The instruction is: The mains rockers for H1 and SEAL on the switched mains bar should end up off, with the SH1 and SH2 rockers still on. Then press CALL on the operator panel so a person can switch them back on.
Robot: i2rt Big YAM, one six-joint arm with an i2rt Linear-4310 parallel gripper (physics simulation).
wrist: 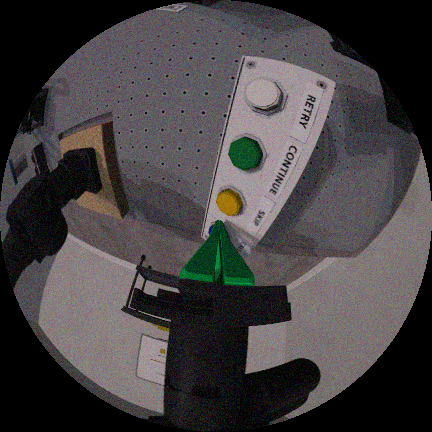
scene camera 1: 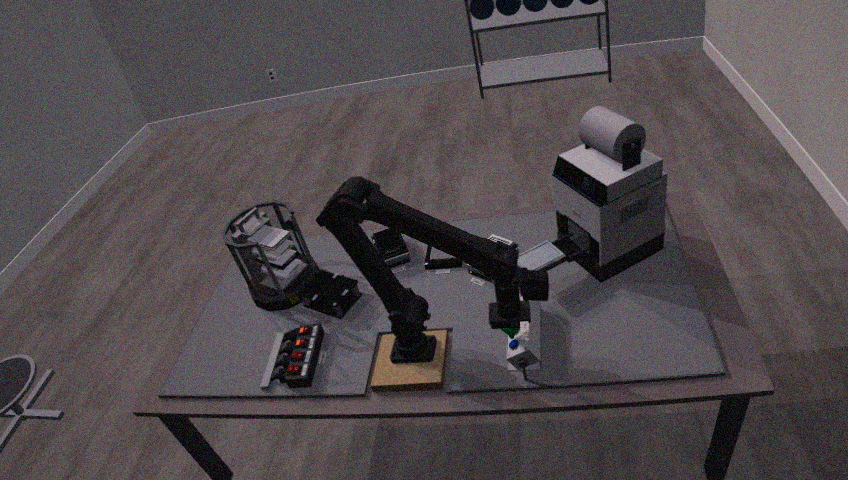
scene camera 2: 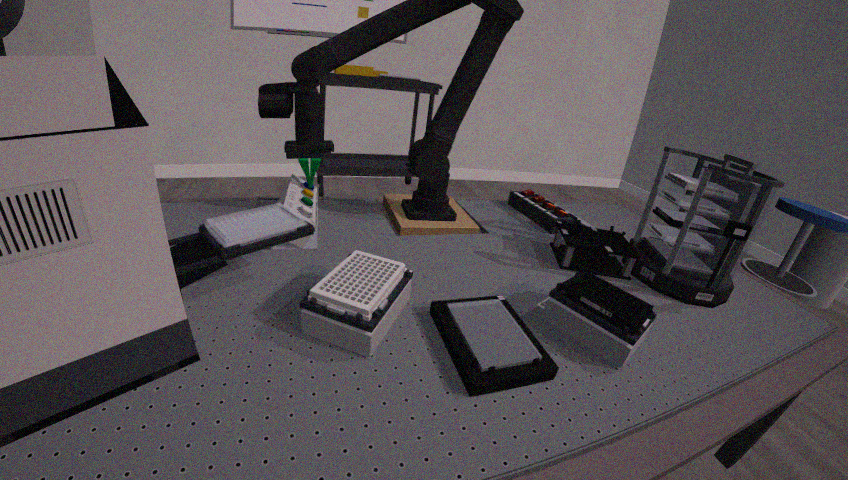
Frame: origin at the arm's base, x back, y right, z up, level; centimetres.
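Where they show: gripper, fingertip midpoint: (wrist: 217, 223) (scene camera 1: 512, 337) (scene camera 2: 310, 187); arm's base, link origin: (wrist: 82, 167) (scene camera 1: 414, 351) (scene camera 2: 428, 212).
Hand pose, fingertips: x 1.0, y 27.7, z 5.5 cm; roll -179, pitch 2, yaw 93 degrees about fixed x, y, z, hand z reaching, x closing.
Observation:
Each offset is from my fingertips to the top centre of the thing. "*": to the spot under its first point.
The switched mains bar @[* dy -56.8, dx +4.3, dz -3.1 cm] (scene camera 1: 310, 361) (scene camera 2: 534, 215) lies left of the arm base in scene camera 1. Its two far rockers (scene camera 1: 303, 329) (scene camera 1: 300, 342) glow bright orange; its two near rockers (scene camera 1: 296, 355) (scene camera 1: 293, 368) are darker red. Their labels are unreadable. The operator panel @[dy +2.8, dx -5.3, dz +1.5 cm] (scene camera 1: 526, 355) (wrist: 272, 127) stands right of the base, with white, green, yellow and blue buttons. My gripper (scene camera 1: 511, 333) (scene camera 2: 310, 182) (wrist: 217, 223) is shut and empty, tips pointing down at the blue CALL button @[dy +0.5, dx +2.2, dz +0.6 cm] (scene camera 1: 512, 344) (wrist: 212, 230). The tips partly hide it in the wrist view; contact cannot be told.
A plate carousel @[dy -79.0, dx -33.2, dz +22.3 cm] (scene camera 1: 270, 261) (scene camera 2: 684, 237) stands at the left in scene camera 1, beside a black holder @[dy -59.1, dx -24.4, dz +0.7 cm] (scene camera 1: 333, 294). A tall white instrument @[dy +29.3, dx -41.6, dz +38.7 cm] (scene camera 1: 630, 220) with its tray out stands at the right. A white well plate @[dy -7.5, dx -36.8, dz +0.0 cm] (scene camera 2: 360, 282) and a black-framed nest @[dy -24.1, dx -45.0, dz -3.8 cm] (scene camera 2: 452, 333) sit behind the arm.

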